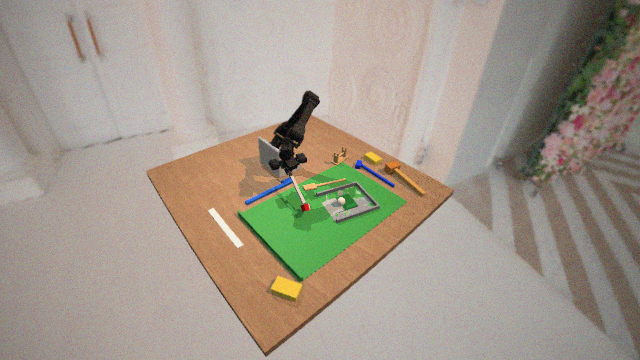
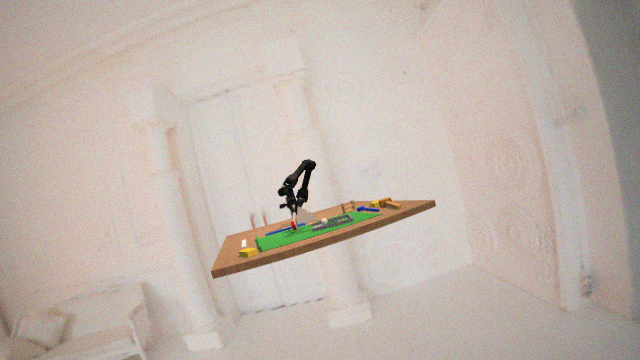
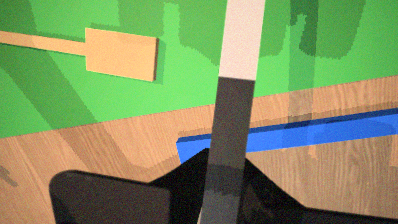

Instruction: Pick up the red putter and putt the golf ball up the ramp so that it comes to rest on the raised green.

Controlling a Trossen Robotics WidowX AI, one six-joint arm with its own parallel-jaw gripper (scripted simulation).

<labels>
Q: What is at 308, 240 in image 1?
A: A green mat.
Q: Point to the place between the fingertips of my gripper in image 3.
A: At 221, 157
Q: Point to a green mat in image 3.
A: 53, 90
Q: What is my gripper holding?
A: A red putter.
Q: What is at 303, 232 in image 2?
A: A green mat.
</labels>
